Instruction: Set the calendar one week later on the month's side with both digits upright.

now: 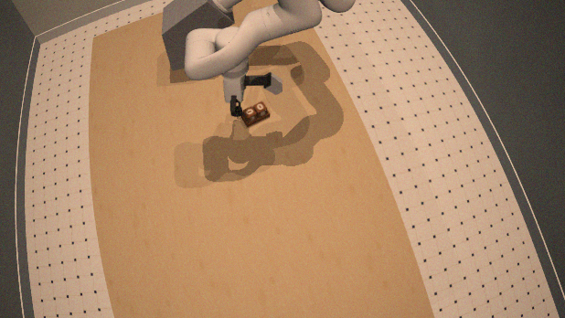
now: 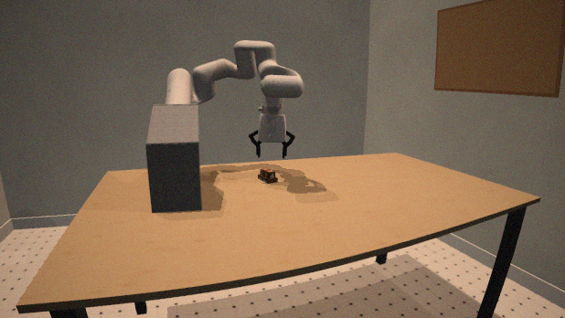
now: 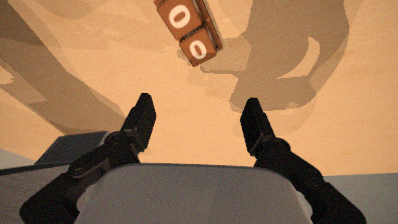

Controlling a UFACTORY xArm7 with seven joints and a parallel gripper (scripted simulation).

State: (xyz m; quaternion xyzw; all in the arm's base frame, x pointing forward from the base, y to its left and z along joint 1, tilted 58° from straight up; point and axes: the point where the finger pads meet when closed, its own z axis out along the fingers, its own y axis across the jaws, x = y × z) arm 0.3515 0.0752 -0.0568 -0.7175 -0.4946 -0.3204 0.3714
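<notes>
Right now the brown tray is 10 cm below my hand and 4 cm to the left of it.
</notes>
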